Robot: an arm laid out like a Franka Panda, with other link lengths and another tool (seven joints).
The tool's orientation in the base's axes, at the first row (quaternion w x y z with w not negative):
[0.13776 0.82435 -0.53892 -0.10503]
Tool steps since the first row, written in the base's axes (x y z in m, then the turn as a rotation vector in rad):
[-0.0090 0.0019 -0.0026 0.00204 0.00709 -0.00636]
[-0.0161 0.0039 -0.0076 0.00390 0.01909 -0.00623]
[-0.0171 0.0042 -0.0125 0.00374 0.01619 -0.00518]
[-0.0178 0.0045 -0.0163 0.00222 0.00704 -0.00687]
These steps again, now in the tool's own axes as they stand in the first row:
[-0.0053 0.0061 0.0051 -0.00554 -0.00662 0.00451]
[-0.0098 0.0098 0.0119 -0.01581 -0.01275 0.00243]
[-0.0103 0.0088 0.0168 -0.01324 -0.01115 0.00182]
[-0.0108 0.0080 0.0205 -0.00541 -0.00693 0.00494]

